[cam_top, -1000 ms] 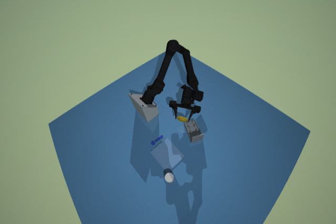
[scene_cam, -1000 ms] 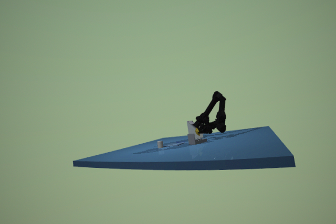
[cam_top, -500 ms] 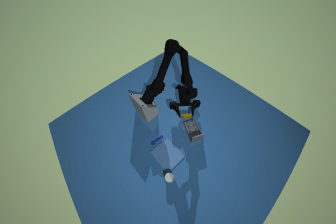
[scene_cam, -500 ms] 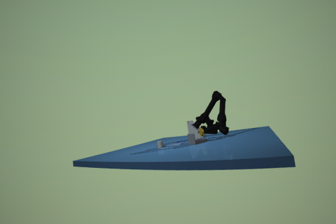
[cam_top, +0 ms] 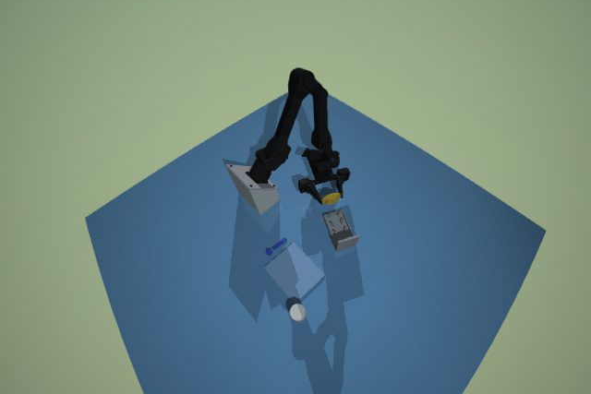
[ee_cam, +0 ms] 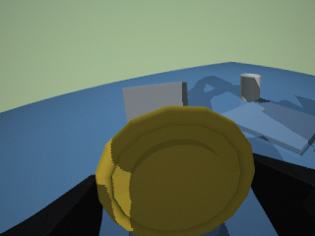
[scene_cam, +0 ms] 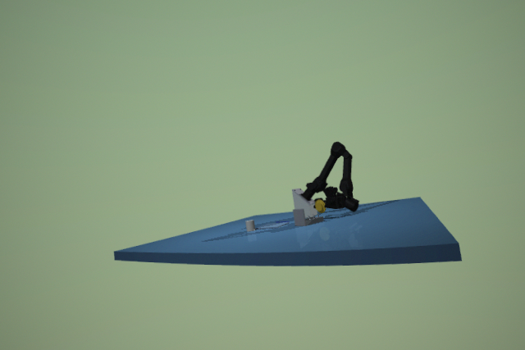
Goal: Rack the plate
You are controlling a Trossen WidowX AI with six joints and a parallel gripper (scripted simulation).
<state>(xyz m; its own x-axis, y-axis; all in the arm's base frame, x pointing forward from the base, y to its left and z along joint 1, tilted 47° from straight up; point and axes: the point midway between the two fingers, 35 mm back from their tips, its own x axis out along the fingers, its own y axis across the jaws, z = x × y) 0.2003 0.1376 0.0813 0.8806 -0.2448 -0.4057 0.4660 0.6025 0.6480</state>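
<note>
Right now my gripper tip is 7 cm short of the grey dish rack, 4 cm to the left of it and 5 cm above it. Round my gripper tip: pale blue mat: 7 cm ahead, 25 cm to the right, 7 cm below; yellow plate: 1 cm behind; blue spoon: 4 cm behind, 24 cm to the right, 7 cm below.
</note>
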